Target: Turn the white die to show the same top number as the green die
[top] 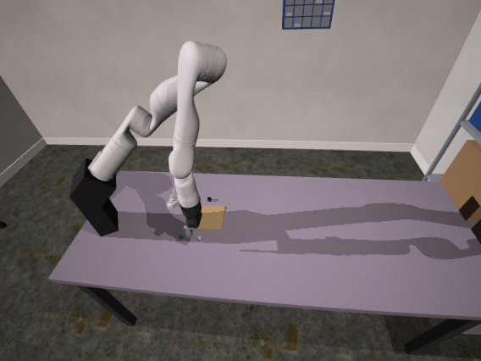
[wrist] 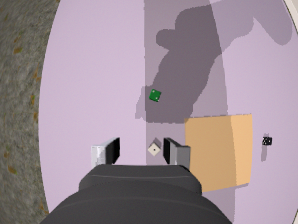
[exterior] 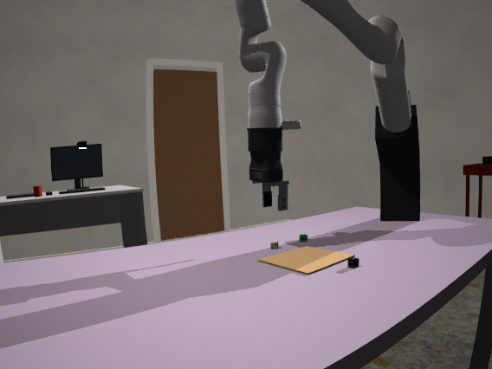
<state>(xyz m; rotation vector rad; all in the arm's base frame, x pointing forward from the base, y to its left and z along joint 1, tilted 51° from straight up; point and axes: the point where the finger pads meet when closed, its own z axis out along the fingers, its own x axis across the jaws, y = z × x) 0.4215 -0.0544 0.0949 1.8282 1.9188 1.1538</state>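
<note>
The white die lies 1 cm ahead of my hand, 2 cm to the left of it and 10 cm below it. The rest, counted from my hand: tan mat 1 cm behind, 14 cm to the left, 10 cm below; then green die 7 cm behind, 1 cm to the right, 10 cm below; then black die 6 cm behind, 24 cm to the left, 10 cm below.
</note>
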